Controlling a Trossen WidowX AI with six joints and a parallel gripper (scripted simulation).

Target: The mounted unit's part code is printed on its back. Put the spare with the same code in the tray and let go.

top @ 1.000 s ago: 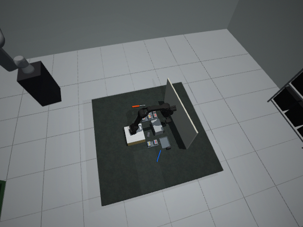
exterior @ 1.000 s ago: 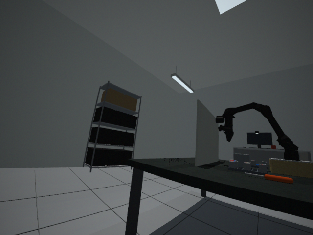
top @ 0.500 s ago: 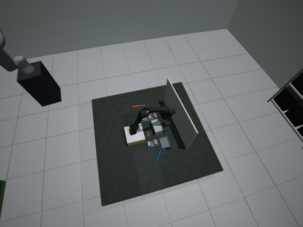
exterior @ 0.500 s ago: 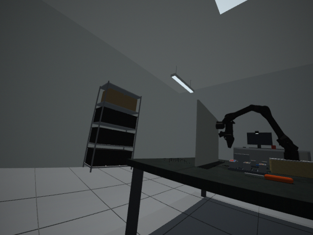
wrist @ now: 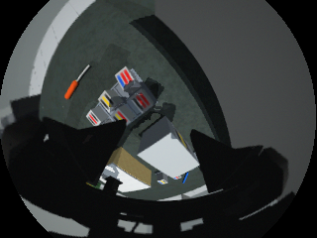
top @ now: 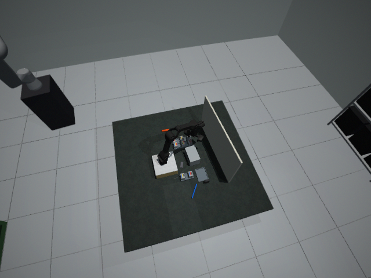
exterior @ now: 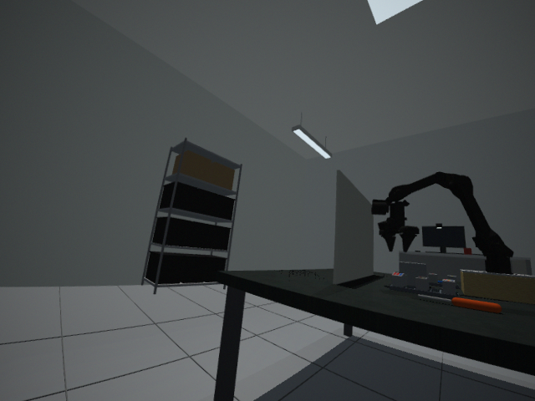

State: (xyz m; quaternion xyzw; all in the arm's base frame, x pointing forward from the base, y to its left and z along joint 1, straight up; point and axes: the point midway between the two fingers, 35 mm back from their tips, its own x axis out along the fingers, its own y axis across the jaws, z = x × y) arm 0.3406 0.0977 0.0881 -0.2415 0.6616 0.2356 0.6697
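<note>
The spare is 8 cm behind my gripper tip, 10 cm to the left of it and 10 cm below it. Also, from my gripper tip: tall upright panel (18 cm ahead, 12 cm to the right, 8 cm above); then grey tray (3 cm behind, 31 cm to the right, 14 cm below); then blue pen (16 cm behind, 44 cm to the right, 14 cm below).
</note>
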